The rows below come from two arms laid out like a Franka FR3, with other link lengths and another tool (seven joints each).
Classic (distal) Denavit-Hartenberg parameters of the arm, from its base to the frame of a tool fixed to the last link. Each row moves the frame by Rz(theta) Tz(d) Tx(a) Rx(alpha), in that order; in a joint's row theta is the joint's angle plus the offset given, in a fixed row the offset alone. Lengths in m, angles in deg.
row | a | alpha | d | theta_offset
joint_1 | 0 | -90 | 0.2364 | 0
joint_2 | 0 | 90 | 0 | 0
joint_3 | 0.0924 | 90 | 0.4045 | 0
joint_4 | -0.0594 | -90 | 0 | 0
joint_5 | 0 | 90 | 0.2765 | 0
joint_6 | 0.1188 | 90 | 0 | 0
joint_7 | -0.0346 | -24 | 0.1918 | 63.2
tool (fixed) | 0 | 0 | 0.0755 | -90
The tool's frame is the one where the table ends.
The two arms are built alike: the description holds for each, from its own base.
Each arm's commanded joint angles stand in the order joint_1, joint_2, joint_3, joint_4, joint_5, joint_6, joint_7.
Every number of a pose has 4 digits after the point. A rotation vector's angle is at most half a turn.
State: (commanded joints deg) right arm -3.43 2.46 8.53 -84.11 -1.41 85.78 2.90; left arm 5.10 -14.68 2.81 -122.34 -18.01 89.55 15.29
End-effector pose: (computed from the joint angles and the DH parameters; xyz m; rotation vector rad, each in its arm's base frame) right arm 0.4524 0.0516 0.4505 2.8626 0.7340 -0.6334; left arm 0.2711 -0.0162 0.3552 2.5349 0.4194 -1.0007
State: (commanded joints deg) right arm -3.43 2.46 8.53 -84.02 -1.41 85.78 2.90; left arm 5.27 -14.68 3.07 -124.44 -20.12 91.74 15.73
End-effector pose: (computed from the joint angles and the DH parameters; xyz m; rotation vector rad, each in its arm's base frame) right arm 0.4526 0.0517 0.4510 2.8629 0.7338 -0.6311; left arm 0.2726 -0.0221 0.3467 2.4967 0.4267 -0.9823
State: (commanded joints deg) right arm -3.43 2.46 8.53 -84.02 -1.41 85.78 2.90; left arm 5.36 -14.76 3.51 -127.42 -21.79 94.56 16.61
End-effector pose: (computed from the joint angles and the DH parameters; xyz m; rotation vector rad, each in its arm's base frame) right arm 0.4526 0.0517 0.4510 2.8629 0.7338 -0.6311; left arm 0.2716 -0.0249 0.3337 2.4646 0.4361 -0.9673
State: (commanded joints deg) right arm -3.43 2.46 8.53 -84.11 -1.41 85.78 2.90; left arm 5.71 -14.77 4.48 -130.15 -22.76 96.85 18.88
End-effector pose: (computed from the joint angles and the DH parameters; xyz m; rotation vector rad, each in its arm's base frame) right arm 0.4524 0.0516 0.4505 2.8626 0.7340 -0.6334; left arm 0.2690 -0.0204 0.3206 2.4428 0.4294 -0.9530
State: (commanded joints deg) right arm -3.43 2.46 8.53 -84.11 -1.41 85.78 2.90; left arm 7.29 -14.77 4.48 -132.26 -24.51 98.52 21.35
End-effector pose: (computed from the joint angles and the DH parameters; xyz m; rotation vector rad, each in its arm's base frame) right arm 0.4524 0.0516 0.4505 2.8626 0.7340 -0.6334; left arm 0.2678 -0.0180 0.3112 2.4126 0.4228 -0.9298
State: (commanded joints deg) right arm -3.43 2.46 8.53 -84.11 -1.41 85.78 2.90; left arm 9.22 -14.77 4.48 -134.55 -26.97 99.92 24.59
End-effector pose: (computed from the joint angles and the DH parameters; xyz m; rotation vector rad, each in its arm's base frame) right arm 0.4524 0.0516 0.4505 2.8626 0.7340 -0.6334; left arm 0.2657 -0.0169 0.3017 2.3708 0.4085 -0.9020
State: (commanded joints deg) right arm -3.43 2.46 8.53 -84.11 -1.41 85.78 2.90; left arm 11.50 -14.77 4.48 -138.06 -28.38 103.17 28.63
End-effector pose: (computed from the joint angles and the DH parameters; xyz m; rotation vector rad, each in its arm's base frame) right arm 0.4524 0.0516 0.4505 2.8626 0.7340 -0.6334; left arm 0.2622 -0.0076 0.2842 2.3551 0.4047 -0.8611
